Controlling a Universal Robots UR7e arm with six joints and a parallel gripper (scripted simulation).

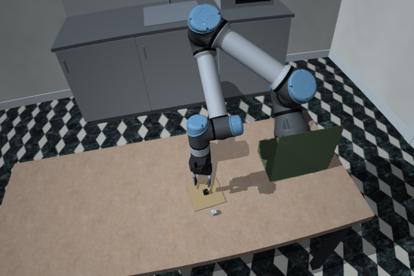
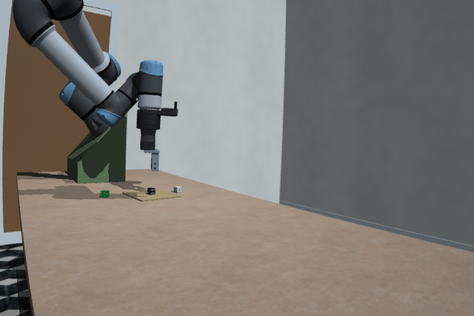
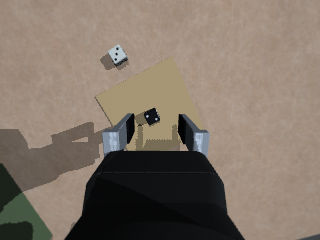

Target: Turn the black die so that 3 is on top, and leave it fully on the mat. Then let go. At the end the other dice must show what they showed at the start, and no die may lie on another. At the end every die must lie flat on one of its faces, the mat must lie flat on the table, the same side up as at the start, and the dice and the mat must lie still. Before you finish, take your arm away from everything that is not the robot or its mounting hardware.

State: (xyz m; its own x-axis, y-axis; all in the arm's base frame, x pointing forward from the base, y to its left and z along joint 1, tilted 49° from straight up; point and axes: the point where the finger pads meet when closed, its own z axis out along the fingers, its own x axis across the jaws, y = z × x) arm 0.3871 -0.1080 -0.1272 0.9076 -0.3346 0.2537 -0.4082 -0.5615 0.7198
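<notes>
My hand is 1 cm past the black die and 9 cm above it. From my hand the other things lie so: green die 4 cm behind, 15 cm to the right, 9 cm below; then tan mat 1 cm behind, 10 cm below; then white die 2 cm behind, 10 cm to the left, 9 cm below.
</notes>
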